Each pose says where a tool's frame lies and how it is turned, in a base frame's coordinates. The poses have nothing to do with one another.
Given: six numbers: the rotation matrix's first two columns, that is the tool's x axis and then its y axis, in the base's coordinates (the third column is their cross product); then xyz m.
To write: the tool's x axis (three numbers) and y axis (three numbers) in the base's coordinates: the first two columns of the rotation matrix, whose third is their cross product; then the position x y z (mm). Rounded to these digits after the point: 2 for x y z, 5 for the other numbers.
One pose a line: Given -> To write
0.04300, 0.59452, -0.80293, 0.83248, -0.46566, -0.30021, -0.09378, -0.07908, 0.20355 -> 0.04300, 0.59452, -0.80293, 0.83248, -0.46566, -0.30021, -93.78, -79.08, 203.55
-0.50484, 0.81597, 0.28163, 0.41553, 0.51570, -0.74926, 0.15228, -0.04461, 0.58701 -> -0.50484, 0.81597, 0.28163, 0.41553, 0.51570, -0.74926, 152.28, -44.61, 587.01
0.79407, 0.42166, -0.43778, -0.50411, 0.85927, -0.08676, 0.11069, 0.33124, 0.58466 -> 0.79407, 0.42166, -0.43778, -0.50411, 0.85927, -0.08676, 110.69, 331.24, 584.66
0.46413, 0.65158, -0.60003, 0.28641, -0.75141, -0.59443, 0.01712, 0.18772, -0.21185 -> 0.46413, 0.65158, -0.60003, 0.28641, -0.75141, -0.59443, 17.12, 187.72, -211.85
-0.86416, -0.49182, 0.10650, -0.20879, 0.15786, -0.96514, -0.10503, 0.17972, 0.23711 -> -0.86416, -0.49182, 0.10650, -0.20879, 0.15786, -0.96514, -105.03, 179.72, 237.11
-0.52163, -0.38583, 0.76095, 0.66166, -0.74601, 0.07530, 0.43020, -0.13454, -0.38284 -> -0.52163, -0.38583, 0.76095, 0.66166, -0.74601, 0.07530, 430.20, -134.54, -382.84
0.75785, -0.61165, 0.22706, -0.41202, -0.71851, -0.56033, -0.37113, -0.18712, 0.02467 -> 0.75785, -0.61165, 0.22706, -0.41202, -0.71851, -0.56033, -371.13, -187.12, 24.67
